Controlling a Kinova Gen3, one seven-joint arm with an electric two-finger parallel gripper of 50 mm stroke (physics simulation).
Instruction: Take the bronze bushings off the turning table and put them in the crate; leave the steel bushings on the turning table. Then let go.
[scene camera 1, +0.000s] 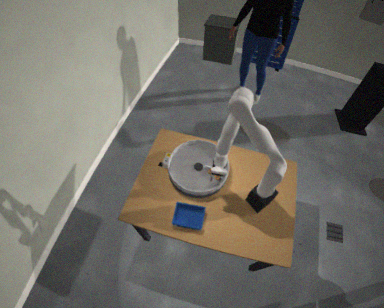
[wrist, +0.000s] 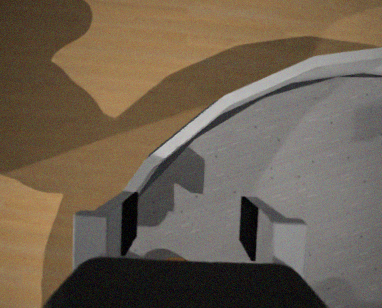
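Seen in the pictures: gripper, fingertip midpoint: (scene camera 1: 215, 180) (wrist: 188, 216); arm's base, origin of the base link: (scene camera 1: 263, 190).
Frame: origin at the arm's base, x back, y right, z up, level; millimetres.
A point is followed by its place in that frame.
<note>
The grey round turning table (scene camera 1: 187, 179) @[x -493, y 41, z -115 mm] (wrist: 300, 150) @[x -379, y 6, z -115 mm] has a raised rim. Small orange-bronze bushings (scene camera 1: 218, 177) sit on its right part, beside and partly under the gripper; their number cannot be told. In the wrist view a sliver of a bronze bushing (wrist: 175, 259) @[x -298, y 78, z -110 mm] shows at the lower edge, mostly hidden by the black gripper body. Steel bushings cannot be made out clearly. My gripper (wrist: 188, 216) @[x -306, y 39, z -53 mm] is open with nothing between its fingers, over the turning table close to its rim. The blue crate (scene camera 1: 189, 216) @[x -428, y -196, z -162 mm] lies apart from the turning table, with a plain blue inside.
The wooden table (scene camera 1: 240, 225) @[x -94, y -190, z -167 mm] (wrist: 150, 30) @[x -273, y -87, z -168 mm] carries everything. The arm's black base (scene camera 1: 261, 199) @[x -11, y -58, z -6 mm] stands at its right. A small white device (scene camera 1: 166, 160) @[x -671, y 153, z -106 mm] sits against the turning table's left side. A person (scene camera 1: 265, 30) stands behind, near a grey cabinet (scene camera 1: 220, 42).
</note>
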